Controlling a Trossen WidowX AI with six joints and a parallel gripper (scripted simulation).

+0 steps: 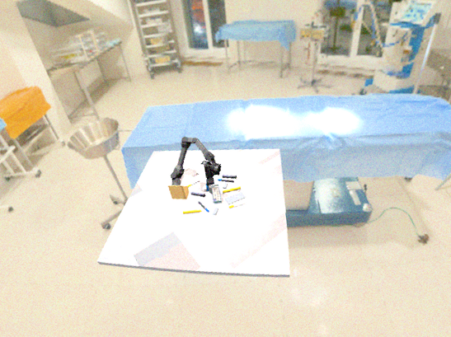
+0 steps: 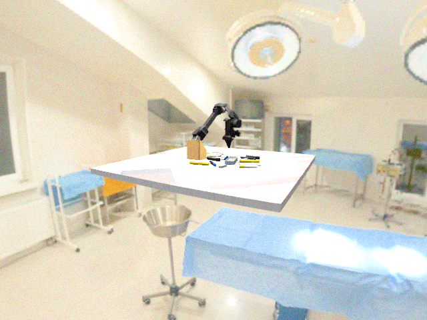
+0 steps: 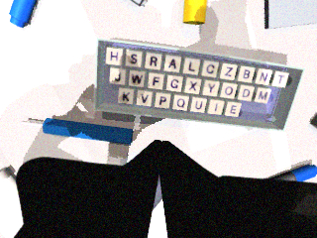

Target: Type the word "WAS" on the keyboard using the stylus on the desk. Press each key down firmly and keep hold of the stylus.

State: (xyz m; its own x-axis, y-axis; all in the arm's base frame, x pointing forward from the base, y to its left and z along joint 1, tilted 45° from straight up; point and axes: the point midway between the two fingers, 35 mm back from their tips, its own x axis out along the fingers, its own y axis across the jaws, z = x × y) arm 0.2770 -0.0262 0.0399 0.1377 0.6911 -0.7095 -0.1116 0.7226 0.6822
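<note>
The stylus lies 10 cm to the left of my gripper tip, 9 cm below it and 5 cm behind it. Round my gripper tip: E key: 8 cm below, 7 cm to the right, 2 cm ahead; stylus tip: 13 cm to the left, 9 cm below, 5 cm behind.
</note>
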